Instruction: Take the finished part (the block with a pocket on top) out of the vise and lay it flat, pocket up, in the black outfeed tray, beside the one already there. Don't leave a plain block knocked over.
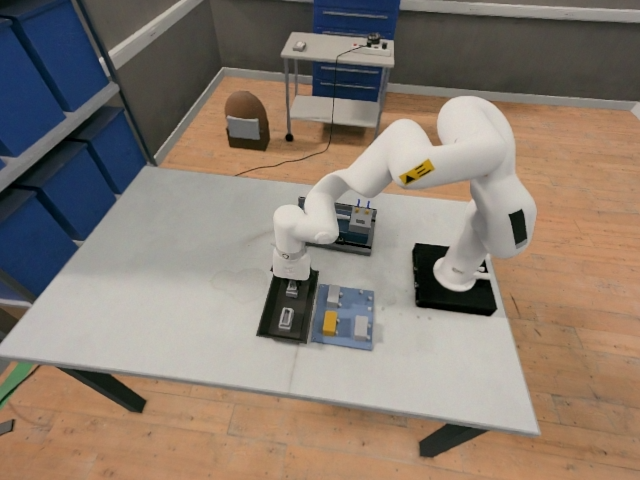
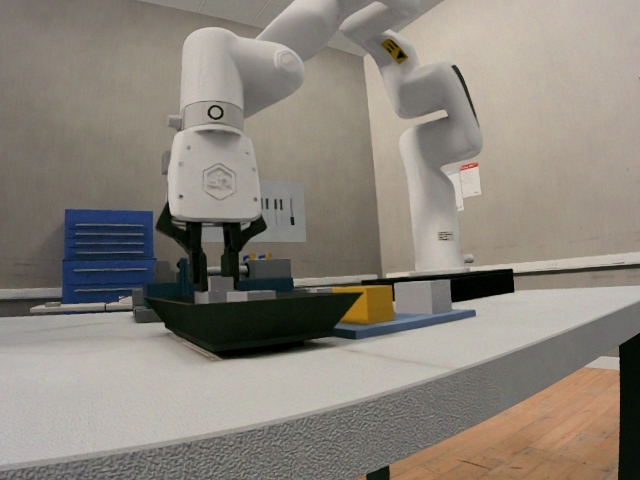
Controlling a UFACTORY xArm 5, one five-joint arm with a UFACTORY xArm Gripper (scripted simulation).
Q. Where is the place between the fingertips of the gripper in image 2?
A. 215, 290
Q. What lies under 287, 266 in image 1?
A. The gripper.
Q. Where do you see a yellow block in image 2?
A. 375, 306
